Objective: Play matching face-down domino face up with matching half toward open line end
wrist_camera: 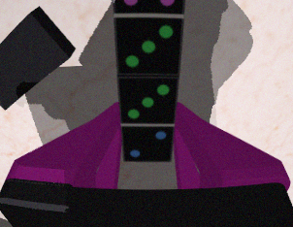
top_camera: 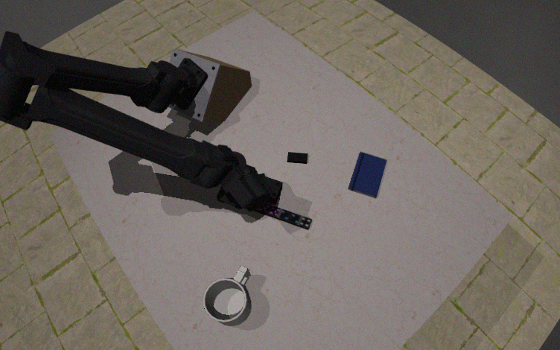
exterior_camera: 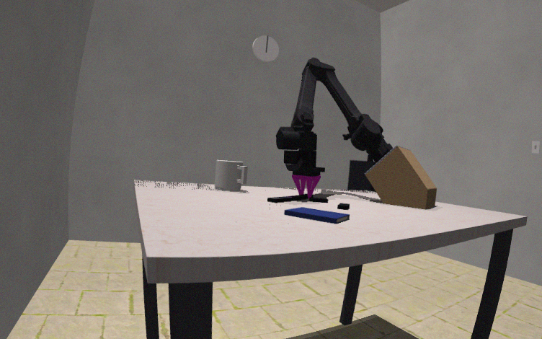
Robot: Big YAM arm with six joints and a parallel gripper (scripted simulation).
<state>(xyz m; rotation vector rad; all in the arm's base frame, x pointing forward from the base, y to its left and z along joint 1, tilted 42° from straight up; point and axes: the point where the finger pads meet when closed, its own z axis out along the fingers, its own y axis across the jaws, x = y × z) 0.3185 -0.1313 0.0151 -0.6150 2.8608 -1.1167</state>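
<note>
Right now the domino is right at my hand. The rest, counted from my hand: blue book: 28 cm to the left, 20 cm ahead; then mug: 20 cm to the right, 17 cm ahead, 3 cm above.
</note>
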